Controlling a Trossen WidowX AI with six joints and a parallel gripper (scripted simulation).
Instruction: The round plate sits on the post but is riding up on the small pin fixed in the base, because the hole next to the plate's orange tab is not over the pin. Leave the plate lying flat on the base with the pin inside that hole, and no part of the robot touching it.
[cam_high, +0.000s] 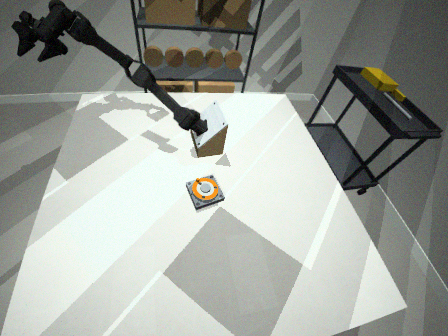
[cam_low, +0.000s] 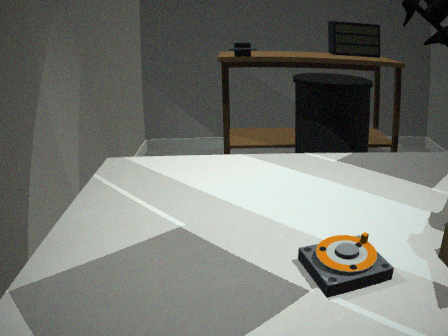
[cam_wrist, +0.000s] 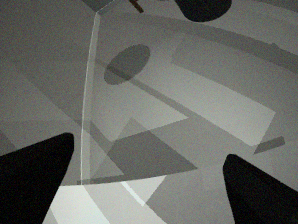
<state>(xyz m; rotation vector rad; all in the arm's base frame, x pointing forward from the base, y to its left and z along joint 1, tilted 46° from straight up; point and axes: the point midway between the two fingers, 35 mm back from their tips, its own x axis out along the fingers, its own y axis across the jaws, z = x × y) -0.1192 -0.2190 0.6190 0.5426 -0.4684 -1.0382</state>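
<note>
Now: the round plate 320 mm ahead of my gripper tip, 600 mm to the left of it and 340 mm below it. From my gripper tip the other things lie so: square dark base (340 mm ahead, 610 mm to the left, 360 mm below).
</note>
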